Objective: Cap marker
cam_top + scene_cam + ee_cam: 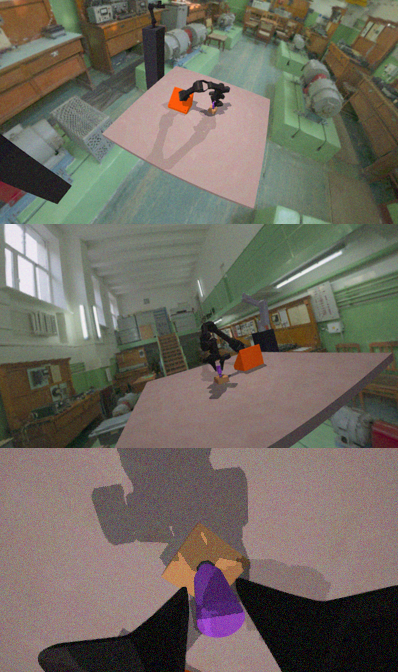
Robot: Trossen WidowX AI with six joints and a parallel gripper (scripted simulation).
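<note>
My gripper tip is now 10 mm below the purple cap.
</note>
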